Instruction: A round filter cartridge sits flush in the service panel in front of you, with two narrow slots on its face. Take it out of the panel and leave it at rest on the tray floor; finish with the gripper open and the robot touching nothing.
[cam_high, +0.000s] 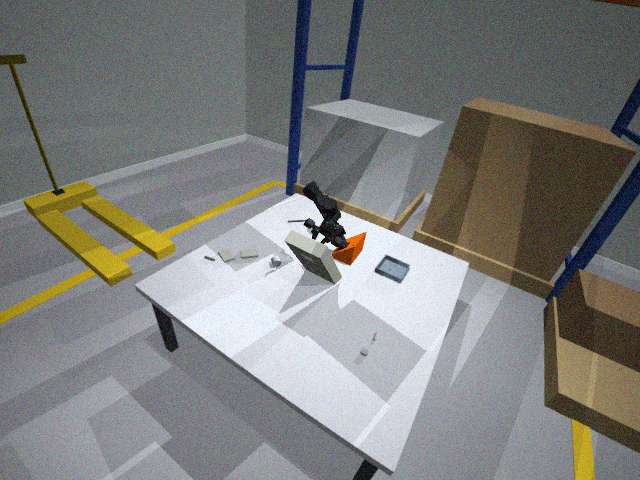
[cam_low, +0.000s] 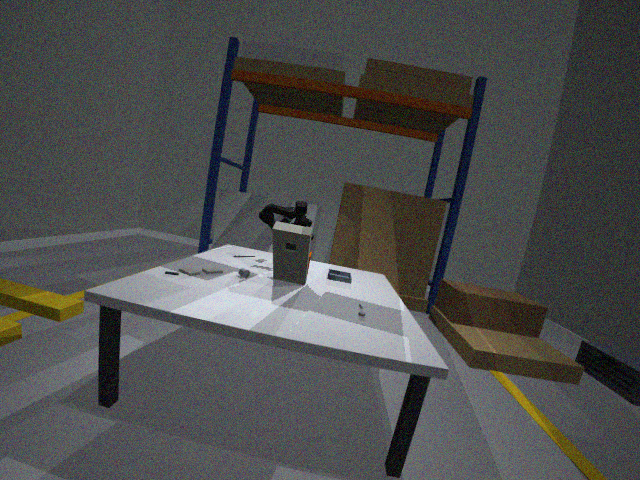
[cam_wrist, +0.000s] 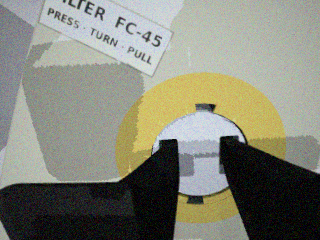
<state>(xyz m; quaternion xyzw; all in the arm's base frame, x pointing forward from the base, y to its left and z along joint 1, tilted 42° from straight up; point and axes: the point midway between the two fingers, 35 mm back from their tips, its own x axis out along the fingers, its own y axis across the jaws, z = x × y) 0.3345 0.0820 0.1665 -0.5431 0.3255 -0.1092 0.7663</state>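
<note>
My gripper tip is 1 cm short of the round grey filter cartridge and 1 cm above it. Also, from my gripper tip: pale service panel: 4 cm behind, 1 cm to the left, 8 cm below; dark tray: 36 cm behind, 34 cm to the left, 24 cm below.
</note>
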